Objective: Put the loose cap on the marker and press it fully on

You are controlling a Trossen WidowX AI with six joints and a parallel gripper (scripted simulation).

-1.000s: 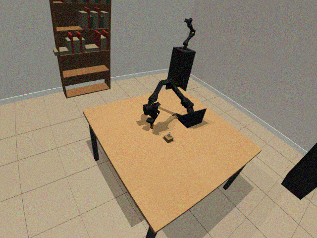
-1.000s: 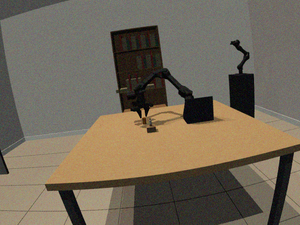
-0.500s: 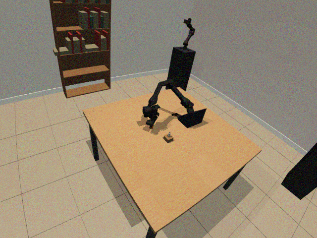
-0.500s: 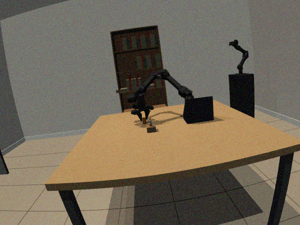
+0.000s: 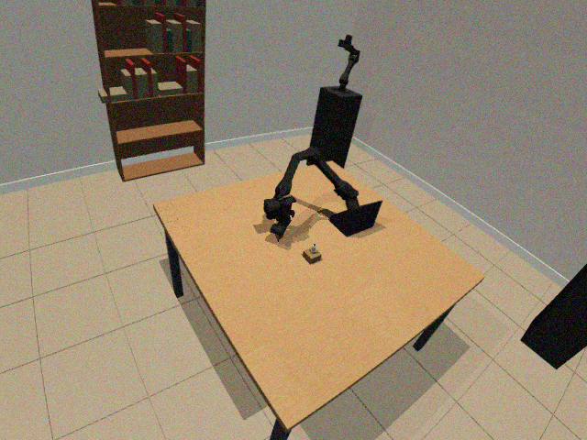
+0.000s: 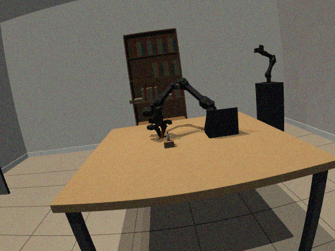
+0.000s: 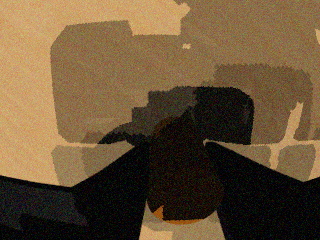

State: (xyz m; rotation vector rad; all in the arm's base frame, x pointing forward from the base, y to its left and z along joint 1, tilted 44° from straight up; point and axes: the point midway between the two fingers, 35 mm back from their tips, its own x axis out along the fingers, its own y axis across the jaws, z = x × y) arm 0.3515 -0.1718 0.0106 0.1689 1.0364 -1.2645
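Right now the holder block is 40 mm behind my gripper tip and 200 mm to the left of it. Also, from my gripper tip: orange cap (10 mm above).
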